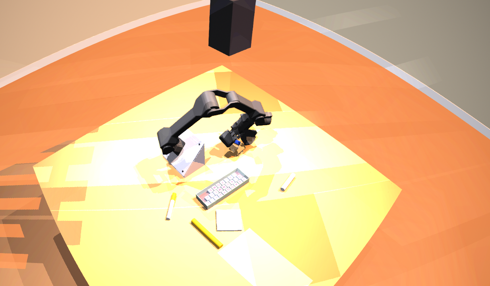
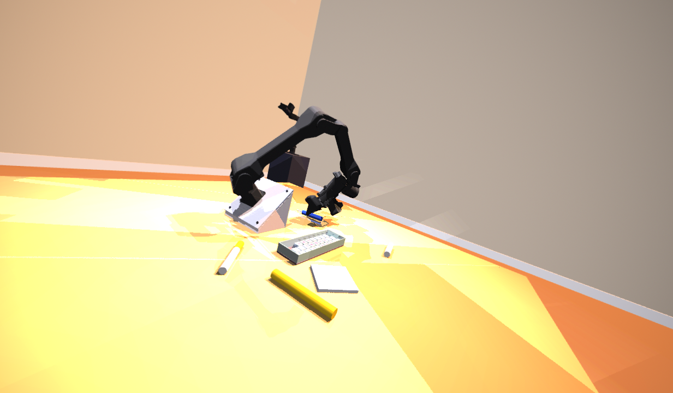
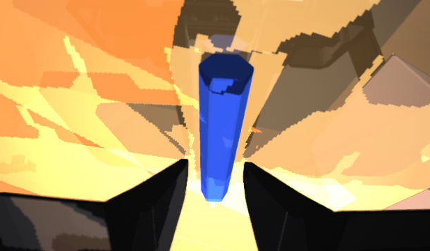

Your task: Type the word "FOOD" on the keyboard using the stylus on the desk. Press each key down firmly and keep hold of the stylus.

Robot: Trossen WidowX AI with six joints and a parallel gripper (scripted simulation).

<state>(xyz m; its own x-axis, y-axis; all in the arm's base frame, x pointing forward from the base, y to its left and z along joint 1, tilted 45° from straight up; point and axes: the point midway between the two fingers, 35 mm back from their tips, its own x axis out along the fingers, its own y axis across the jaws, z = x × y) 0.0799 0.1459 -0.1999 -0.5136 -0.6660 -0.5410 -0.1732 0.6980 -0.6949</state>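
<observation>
Now: the white pad 310 mm ahead of my gripper tip and 300 mm to the right of it. The rest, counted from my gripper tip: white cylinder (350 mm ahead); then blue stylus (20 mm behind); then white-and-yellow marker (420 mm to the right, 110 mm ahead).
</observation>
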